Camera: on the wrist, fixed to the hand. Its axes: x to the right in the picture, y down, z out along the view.
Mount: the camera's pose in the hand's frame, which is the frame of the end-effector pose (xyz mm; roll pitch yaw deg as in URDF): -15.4 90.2 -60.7 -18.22 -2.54 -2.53
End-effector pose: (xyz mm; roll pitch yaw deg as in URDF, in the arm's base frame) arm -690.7 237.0 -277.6 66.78 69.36 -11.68
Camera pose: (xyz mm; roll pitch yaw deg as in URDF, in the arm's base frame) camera -623.5 316.4 -242.4 39.13 70.41 -21.66
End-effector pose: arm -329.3 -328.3 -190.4 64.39 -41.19 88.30
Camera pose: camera -424.4 -373.4 -159.1 48.98 -39.92 83.89
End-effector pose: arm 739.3 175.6 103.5 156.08 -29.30 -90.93
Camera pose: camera 682.4 235.0 176.2 137.14 -25.94 -89.51
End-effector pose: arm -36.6 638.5 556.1 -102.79 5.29 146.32
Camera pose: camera 25.8 692.1 483.3 -120.84 3.38 149.36
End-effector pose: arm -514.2 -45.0 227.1 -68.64 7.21 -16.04
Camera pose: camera -548.2 -59.9 123.8 -86.78 3.93 -14.59
